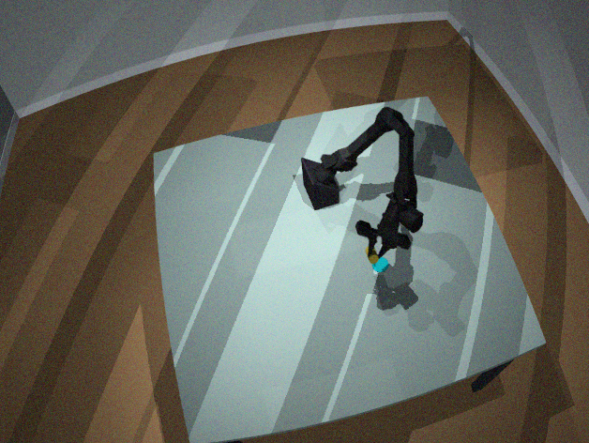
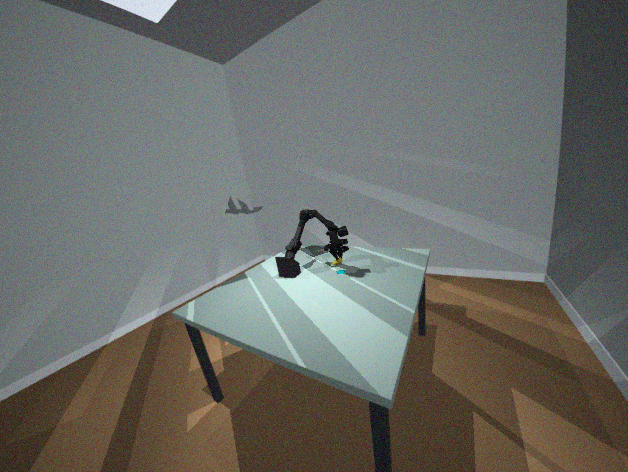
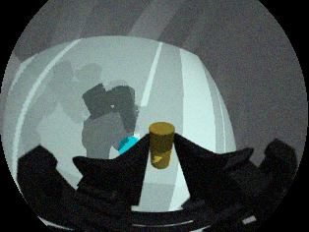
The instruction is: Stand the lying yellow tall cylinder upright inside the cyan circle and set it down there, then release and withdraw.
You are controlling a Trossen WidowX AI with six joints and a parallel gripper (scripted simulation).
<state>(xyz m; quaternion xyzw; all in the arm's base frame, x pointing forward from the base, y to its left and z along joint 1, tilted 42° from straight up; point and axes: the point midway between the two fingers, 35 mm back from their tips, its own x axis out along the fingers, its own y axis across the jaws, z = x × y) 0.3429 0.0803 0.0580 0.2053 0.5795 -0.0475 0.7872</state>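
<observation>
My gripper tip is now 10 cm above the cyan circle, 4 cm to the right of it and 2 cm past it. Round my gripper tip: yellow tall cylinder (2 cm behind, 1 cm below).
</observation>
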